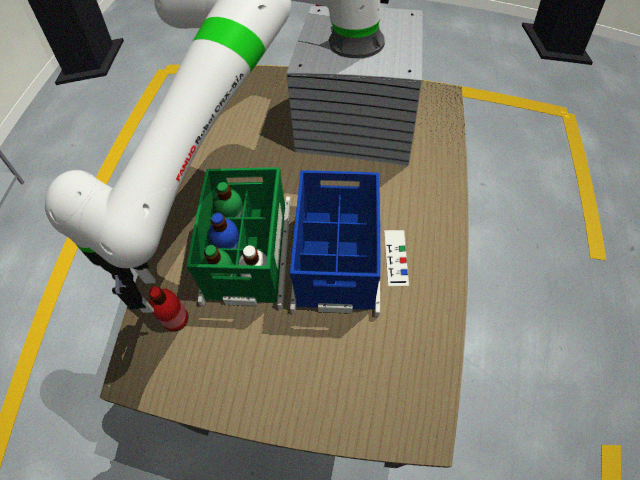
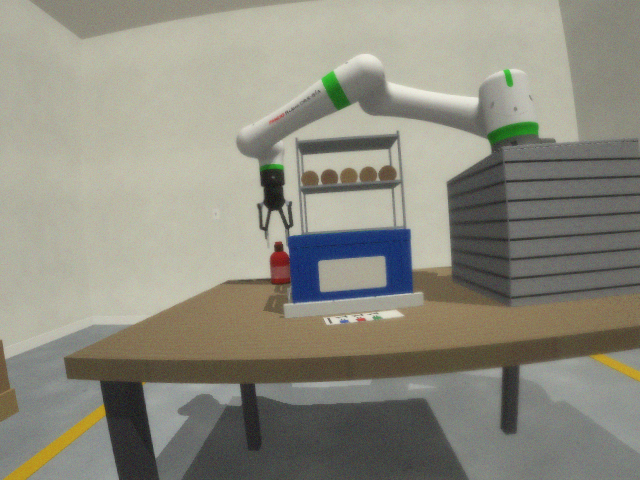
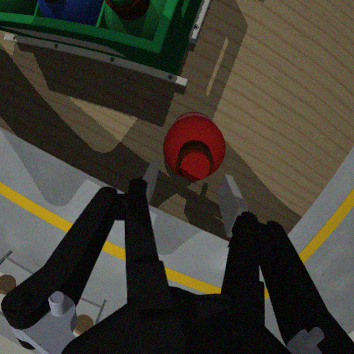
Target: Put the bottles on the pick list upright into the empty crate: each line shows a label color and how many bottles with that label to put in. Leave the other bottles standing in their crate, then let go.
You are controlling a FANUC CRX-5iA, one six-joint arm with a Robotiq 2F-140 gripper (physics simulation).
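Frame: origin at the arm's base, x right, y ahead, z up, level; centimetres.
Seen in the pictures: gripper, fingertip midpoint: [image 1: 149, 296] [image 2: 278, 247] [image 3: 189, 178]; arm's base at its link origin: [image 1: 357, 42].
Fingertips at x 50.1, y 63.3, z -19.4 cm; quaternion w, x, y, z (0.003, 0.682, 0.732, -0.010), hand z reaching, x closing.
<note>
Offsets run from my fingertips to a thing's middle. "*": to the spot under its first point. Level surfaces: height alone.
The pick list @[* dx -58.1, dy -21.3, dz -13.2 cm] [image 1: 395, 239] [image 2: 393, 313] shows one green, one red and one blue. The red bottle @[dx -2.1, dy -0.2, dz -5.6 cm] [image 1: 171, 312] [image 2: 279, 264] [image 3: 196, 136] stands upright on the table, left of and in front of the green crate @[dx -19.8, dy -18.6, dz -4.6 cm] [image 1: 237, 289] [image 3: 172, 56]. My gripper [image 1: 148, 293] [image 2: 278, 239] [image 3: 189, 178] is open, pointing down, with its fingertips around cap height close to the red bottle and no bottle gripped. The green crate holds a back green bottle @[dx -15.7, dy -27.9, dz -4.8 cm] [image 1: 228, 201], a blue bottle @[dx -15.4, dy -18.7, dz -4.8 cm] [image 1: 223, 234] [image 3: 72, 11], a front green bottle @[dx -14.7, dy -10.1, dz -4.8 cm] [image 1: 212, 255] [image 3: 132, 17] and a white bottle @[dx -23.7, dy -9.7, dz -4.8 cm] [image 1: 251, 254]. The blue crate @[dx -43.1, dy -16.4, dz -4.6 cm] [image 1: 334, 293] [image 2: 356, 248] is empty.
White brackets hold both crates on the wooden table @[dz -13.3 cm] [image 1: 320, 387] [image 2: 232, 335]. The grey robot pedestal [image 1: 354, 113] [image 2: 568, 222] stands behind them. The red bottle is near the table's left edge. A shelf rack [image 2: 348, 144] stands in the background.
</note>
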